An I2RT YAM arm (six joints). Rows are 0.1 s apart.
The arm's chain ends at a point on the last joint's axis. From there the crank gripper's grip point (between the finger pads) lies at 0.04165 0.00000 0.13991 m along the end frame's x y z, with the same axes.
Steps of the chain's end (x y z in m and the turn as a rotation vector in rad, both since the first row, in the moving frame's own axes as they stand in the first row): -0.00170 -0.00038 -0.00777 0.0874 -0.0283 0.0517; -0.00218 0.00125 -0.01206 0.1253 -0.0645 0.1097; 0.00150 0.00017 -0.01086 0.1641 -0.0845 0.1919; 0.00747 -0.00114 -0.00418 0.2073 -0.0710 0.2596; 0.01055 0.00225 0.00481 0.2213 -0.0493 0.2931; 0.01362 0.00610 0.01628 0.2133 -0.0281 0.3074; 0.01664 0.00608 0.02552 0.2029 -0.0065 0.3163; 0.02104 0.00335 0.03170 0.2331 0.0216 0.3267; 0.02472 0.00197 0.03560 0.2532 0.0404 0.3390
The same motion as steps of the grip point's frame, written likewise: -0.00541 -0.01059 -0.00709 0.0874 -0.0283 0.0517; -0.01053 -0.01230 -0.01049 0.1253 -0.0645 0.1097; -0.00890 -0.01604 -0.00910 0.1641 -0.0845 0.1919; -0.00004 -0.02056 -0.00350 0.2073 -0.0710 0.2596; 0.00648 -0.01730 0.00460 0.2213 -0.0493 0.2931; 0.01235 -0.01126 0.01557 0.2133 -0.0281 0.3074; 0.01813 -0.00895 0.02426 0.2029 -0.0065 0.3163; 0.02703 -0.01456 0.02861 0.2331 0.0216 0.3267; 0.03373 -0.01755 0.03120 0.2532 0.0404 0.3390
